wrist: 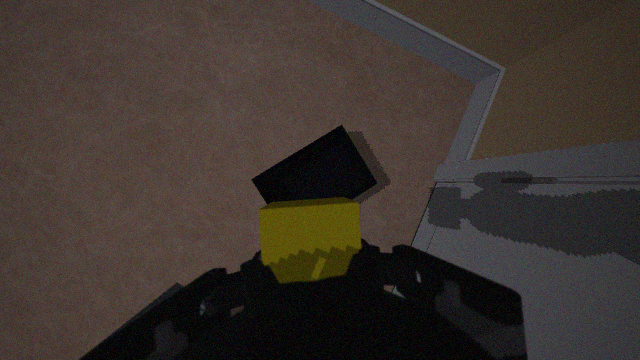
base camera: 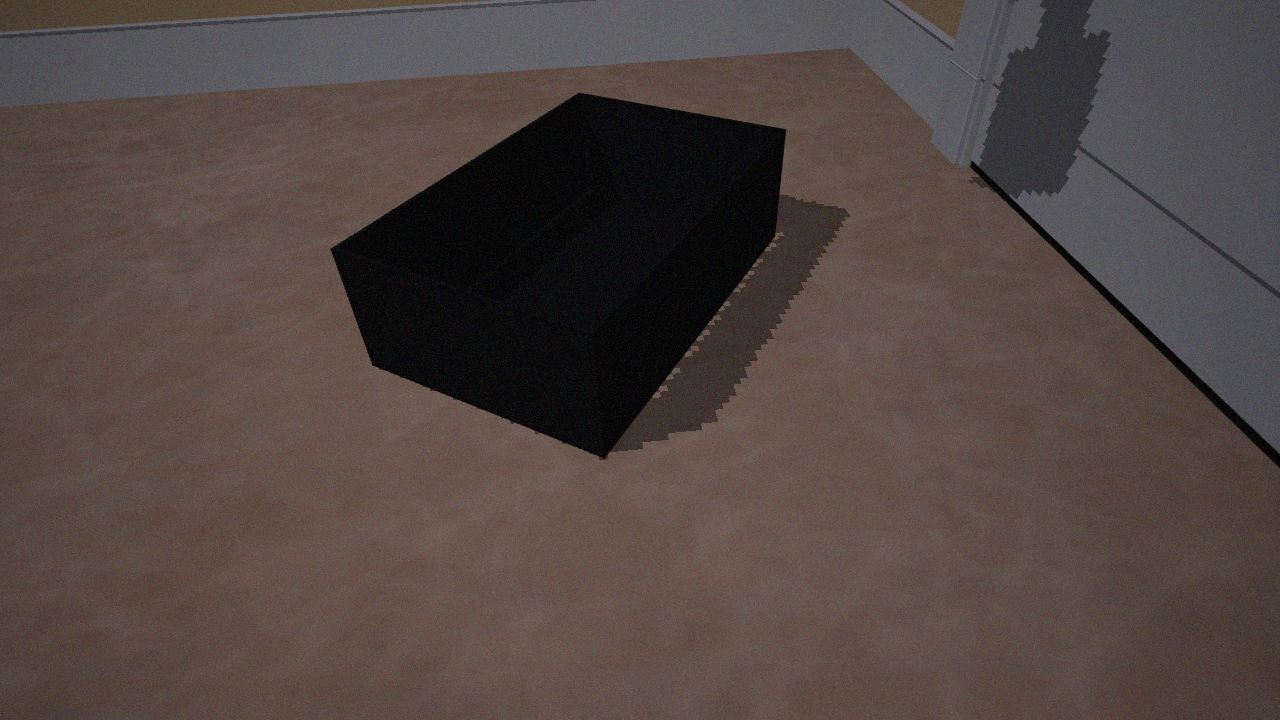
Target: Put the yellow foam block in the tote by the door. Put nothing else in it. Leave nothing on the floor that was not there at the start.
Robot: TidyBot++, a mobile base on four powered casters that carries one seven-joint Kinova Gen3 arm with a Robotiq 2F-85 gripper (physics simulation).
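Places are measured from the arm's base along level axes (x ahead, y left, z up), in centimetres.
Pixels of known places: gripper, fingertip midpoint: (wrist: 311,249).
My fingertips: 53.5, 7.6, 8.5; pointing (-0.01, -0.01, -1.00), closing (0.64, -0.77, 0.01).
Ahead of a thing's pixels: the offset from my fingertips to its top centre, as dx, dy, dz.
The black tote {+6.0, +1.1, -38.1} (base camera: 483,358) (wrist: 315,167) stands open side up on the floor near the door. In the base view no object shows on the part of its inner floor that can be seen; its interior is very dark. My gripper (wrist: 311,249) is shut on the yellow foam block {-0.2, -0.2, +4.5} (wrist: 310,227). In the wrist view the block is between the two fingertips, held above the floor, and it covers the near edge of the tote. The gripper and the block do not show in the base view.
The white door (base camera: 1163,205) (wrist: 575,300) is to the right of the tote, with the arm's shadow on it. A pale baseboard (base camera: 358,53) (wrist: 425,42) runs behind the tote and meets the door side at a corner. A grey edge shows at lower left in the wrist view, partly hidden by the gripper.
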